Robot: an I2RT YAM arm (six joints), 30 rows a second.
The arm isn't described. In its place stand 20 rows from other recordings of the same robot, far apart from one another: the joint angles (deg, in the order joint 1, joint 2, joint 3, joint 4, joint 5, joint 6), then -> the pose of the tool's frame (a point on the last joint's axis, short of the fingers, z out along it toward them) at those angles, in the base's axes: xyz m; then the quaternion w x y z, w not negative.
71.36, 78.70, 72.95, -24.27, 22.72, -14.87 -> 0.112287 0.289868 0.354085 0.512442 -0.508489 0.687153 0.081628
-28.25, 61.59, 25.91, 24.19, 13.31, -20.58 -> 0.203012 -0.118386 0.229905 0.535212 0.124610 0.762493 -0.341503
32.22, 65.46, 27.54, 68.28, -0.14, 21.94 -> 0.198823 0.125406 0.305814 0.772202 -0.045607 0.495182 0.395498
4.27, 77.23, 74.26, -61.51, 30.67, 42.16 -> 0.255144 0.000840 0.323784 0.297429 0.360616 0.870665 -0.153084
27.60, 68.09, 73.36, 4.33, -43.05, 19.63 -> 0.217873 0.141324 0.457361 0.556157 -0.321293 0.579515 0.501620
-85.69, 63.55, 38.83, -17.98, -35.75, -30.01 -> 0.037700 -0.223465 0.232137 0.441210 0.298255 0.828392 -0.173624
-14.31, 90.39, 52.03, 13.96, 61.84, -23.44 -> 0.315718 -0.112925 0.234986 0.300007 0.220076 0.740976 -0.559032
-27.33, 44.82, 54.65, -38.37, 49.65, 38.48 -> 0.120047 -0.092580 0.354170 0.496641 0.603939 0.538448 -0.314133
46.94, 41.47, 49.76, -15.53, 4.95, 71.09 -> 0.114603 0.118141 0.369232 0.367779 0.184734 0.727084 0.549510
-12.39, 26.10, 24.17, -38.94, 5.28, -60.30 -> 0.109241 -0.027352 0.209743 0.309669 -0.351379 0.838043 -0.279858
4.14, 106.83, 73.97, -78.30, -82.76, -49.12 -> 0.303111 0.057349 0.210465 0.121276 -0.222107 0.713746 0.653091
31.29, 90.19, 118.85, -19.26, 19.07, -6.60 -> 0.273754 0.152769 0.565234 0.757647 -0.087593 0.644318 0.056141
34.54, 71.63, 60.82, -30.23, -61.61, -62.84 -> 0.194177 0.171675 0.317332 0.459054 -0.727262 0.356628 0.364933
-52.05, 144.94, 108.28, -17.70, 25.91, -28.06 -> 0.313815 -0.427682 0.080840 0.090933 0.259928 0.893274 -0.355288
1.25, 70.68, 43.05, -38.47, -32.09, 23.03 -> 0.219278 0.023702 0.206942 0.137676 0.121431 0.934098 0.306204
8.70, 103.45, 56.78, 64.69, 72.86, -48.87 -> 0.374362 0.022871 0.259353 0.491573 0.193447 0.645751 -0.551308
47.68, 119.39, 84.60, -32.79, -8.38, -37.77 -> 0.283417 0.318960 0.152046 0.186971 -0.674191 0.709040 0.088149
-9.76, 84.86, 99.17, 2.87, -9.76, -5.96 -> 0.319478 -0.048830 0.527354 0.801245 -0.048817 0.593352 -0.059639
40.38, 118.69, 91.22, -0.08, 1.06, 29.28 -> 0.372897 0.316272 0.234621 0.430029 -0.077928 0.851557 0.289575
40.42, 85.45, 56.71, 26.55, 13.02, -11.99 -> 0.272671 0.221691 0.307320 0.687956 -0.245564 0.676989 0.090004
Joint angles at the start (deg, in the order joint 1, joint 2, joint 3, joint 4, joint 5, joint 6): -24.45, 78.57, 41.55, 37.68, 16.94, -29.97
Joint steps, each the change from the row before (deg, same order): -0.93, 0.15, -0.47, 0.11, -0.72, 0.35; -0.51, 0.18, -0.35, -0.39, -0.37, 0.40; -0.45, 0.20, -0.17, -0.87, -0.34, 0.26; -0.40, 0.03, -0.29, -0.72, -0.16, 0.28; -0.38, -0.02, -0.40, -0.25, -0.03, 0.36; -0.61, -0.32, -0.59, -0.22, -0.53, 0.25; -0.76, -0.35, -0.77, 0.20, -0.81, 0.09; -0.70, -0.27, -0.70, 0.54, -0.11, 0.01; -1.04, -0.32, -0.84, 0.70, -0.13, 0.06; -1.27, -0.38, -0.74, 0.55, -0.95, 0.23; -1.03, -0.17, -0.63, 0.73, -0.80, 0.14; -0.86, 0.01, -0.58, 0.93, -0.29, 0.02; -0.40, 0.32, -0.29, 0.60, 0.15, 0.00
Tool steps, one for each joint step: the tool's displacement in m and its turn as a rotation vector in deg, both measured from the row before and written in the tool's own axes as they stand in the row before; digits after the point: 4 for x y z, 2 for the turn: 0.0051, -0.0022, 0.0008, -0.06, 0.53, 0.20; 0.0044, -0.0003, 0.0005, -0.31, 0.84, 0.15; 0.0042, 0.0000, 0.0008, -0.49, 1.10, -0.06; 0.0038, -0.0003, 0.0001, -0.28, 1.00, 0.02; 0.0035, -0.0006, -0.0002, 0.01, 0.71, 0.21; 0.0037, -0.0018, -0.0011, -0.16, 0.46, 0.16; 0.0041, -0.0023, -0.0013, -0.15, 0.18, 0.09; 0.0035, -0.0026, -0.0011, 0.56, 0.19, 0.09; 0.0046, -0.0040, -0.0011, 0.87, 0.29, 0.18; 0.0044, -0.0049, -0.0009, 0.36, 0.00, 0.36; 0.0037, -0.0037, -0.0005, 0.32, -0.12, 0.26; 0.0035, -0.0031, -0.0002, 0.65, -0.02, 0.14; 0.0028, -0.0009, 0.0006, 0.48, 0.27, 0.02
